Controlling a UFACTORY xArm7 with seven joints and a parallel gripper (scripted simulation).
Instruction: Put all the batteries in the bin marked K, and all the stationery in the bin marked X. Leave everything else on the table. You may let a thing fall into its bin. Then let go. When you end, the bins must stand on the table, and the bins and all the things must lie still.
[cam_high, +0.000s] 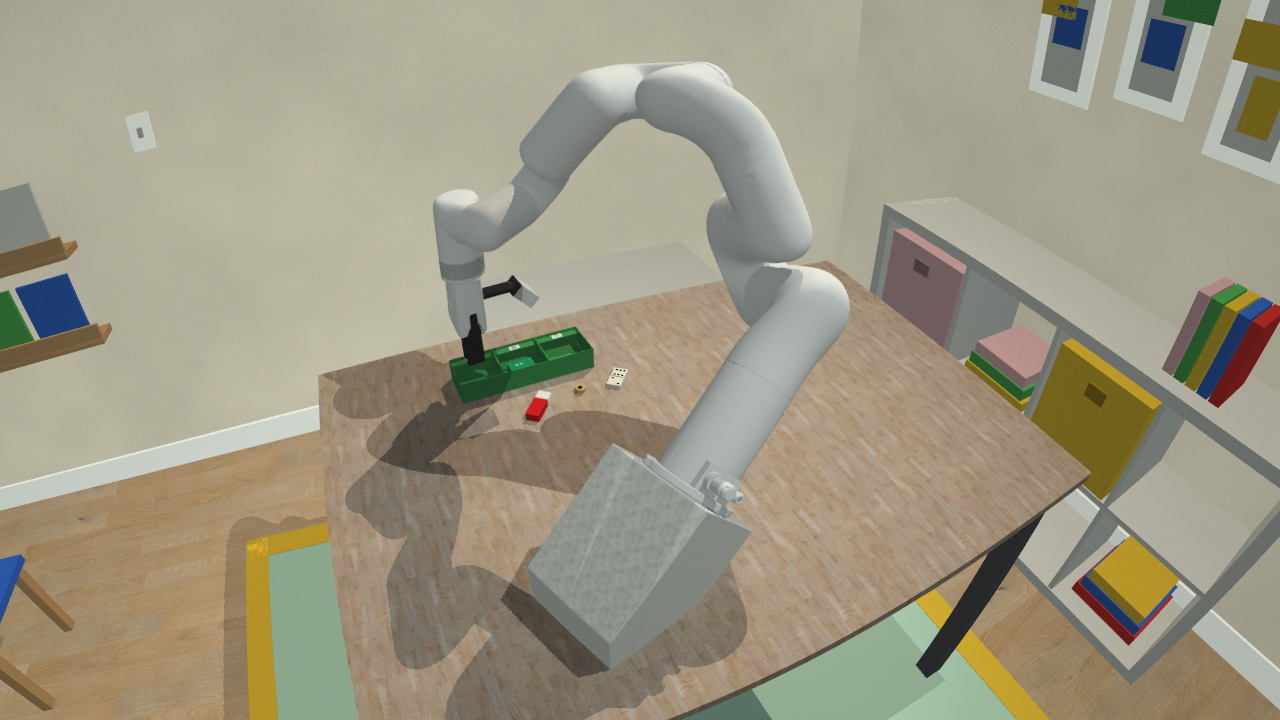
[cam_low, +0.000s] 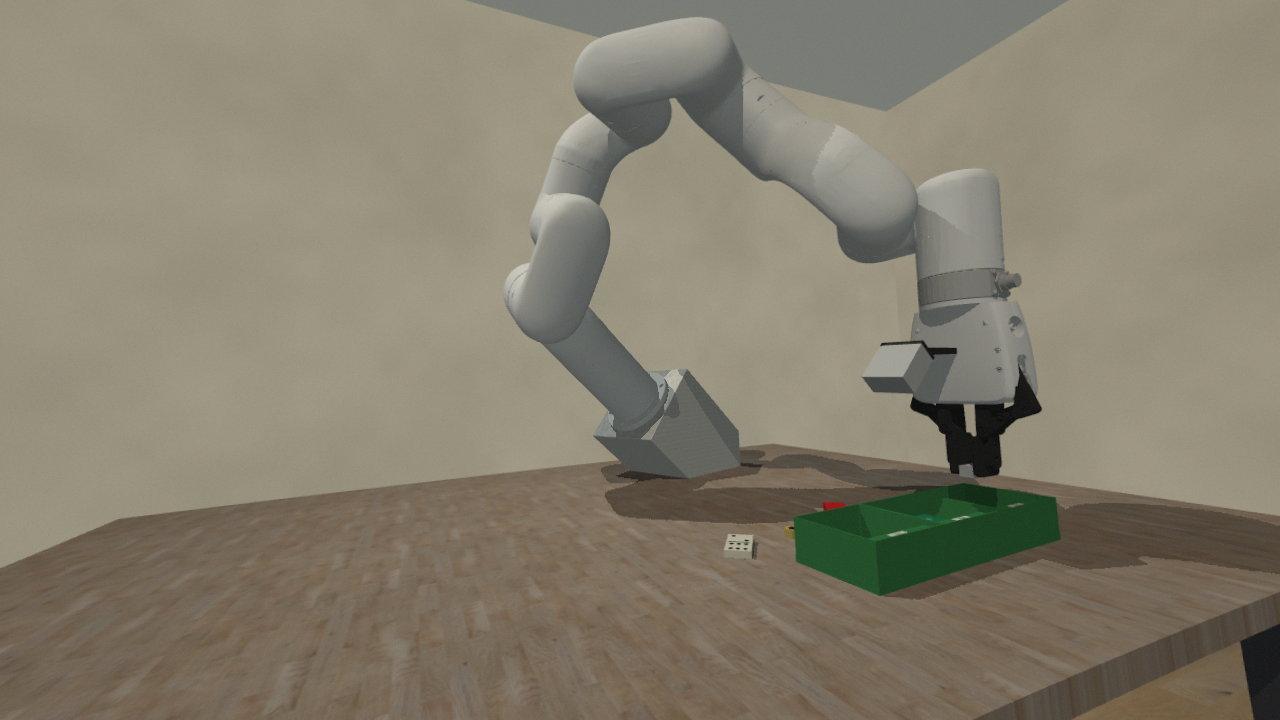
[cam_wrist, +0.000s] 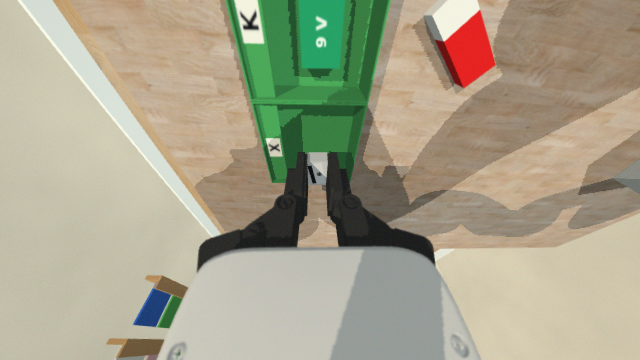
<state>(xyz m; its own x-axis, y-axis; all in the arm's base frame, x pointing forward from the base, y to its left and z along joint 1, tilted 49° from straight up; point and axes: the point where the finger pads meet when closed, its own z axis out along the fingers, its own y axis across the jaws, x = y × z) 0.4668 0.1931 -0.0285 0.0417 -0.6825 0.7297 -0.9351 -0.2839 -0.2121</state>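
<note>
Right now my hand is 100 mm past the red-and-white eraser, 90 mm to the left of it and 70 mm above it. Also, from my hand: pencil sharpener (10 mm below); green bin tray (80 mm to the right, 60 mm below, 10 mm ahead); green 9 V battery (90 mm to the right, 60 mm below).
</note>
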